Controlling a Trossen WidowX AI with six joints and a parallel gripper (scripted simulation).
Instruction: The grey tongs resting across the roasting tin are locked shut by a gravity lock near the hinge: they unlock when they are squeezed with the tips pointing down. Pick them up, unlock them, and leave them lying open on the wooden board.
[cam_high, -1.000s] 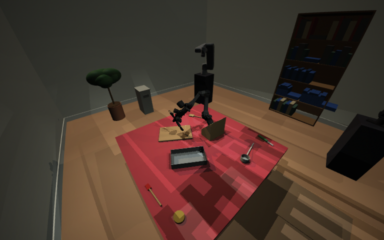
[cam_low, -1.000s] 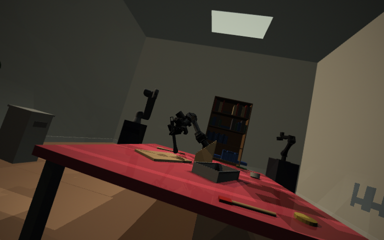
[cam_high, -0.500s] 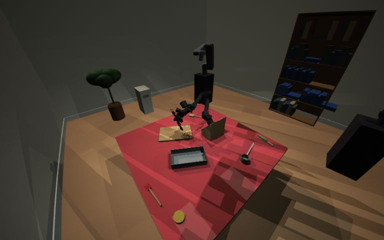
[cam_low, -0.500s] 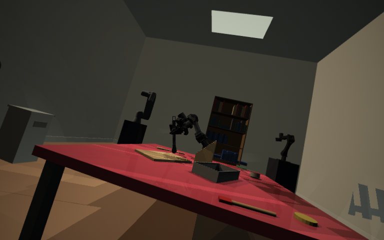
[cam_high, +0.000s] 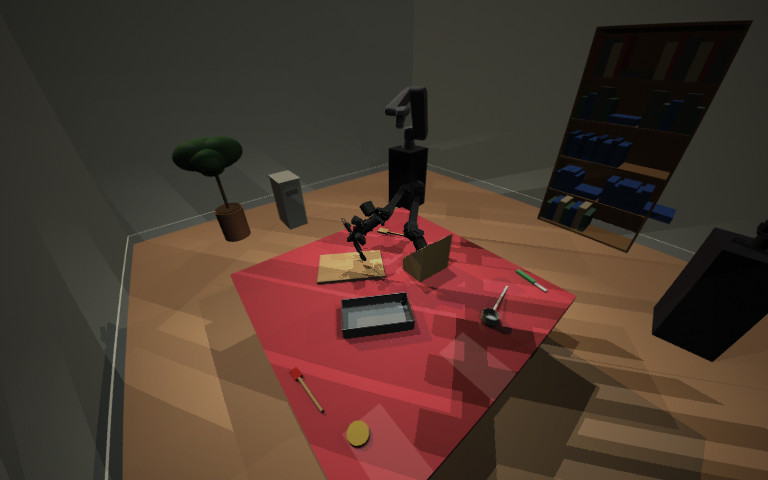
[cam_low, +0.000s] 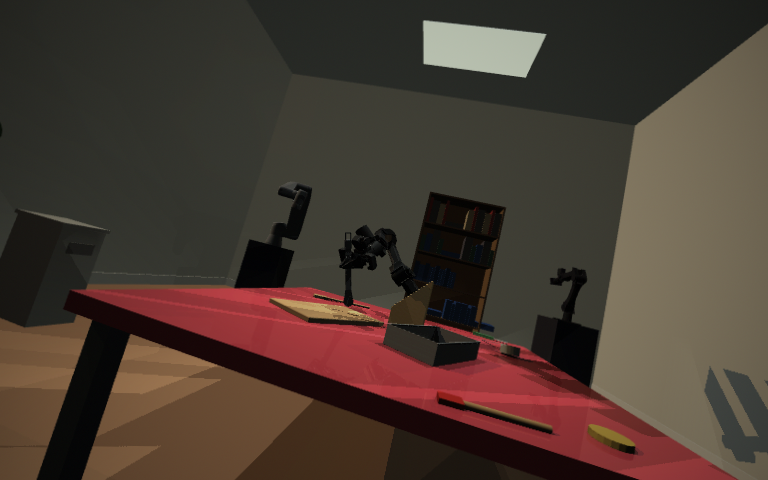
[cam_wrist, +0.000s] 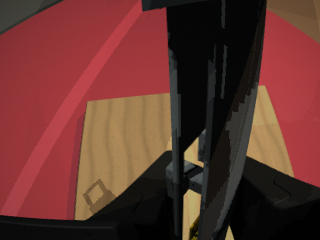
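Right now my gripper tip is 17 cm above the wooden board. The rest, counted from my gripper tip: red-headed spatula: 55 cm ahead, 39 cm to the left, 17 cm below; then roasting tin: 15 cm ahead, 37 cm to the left, 15 cm below.
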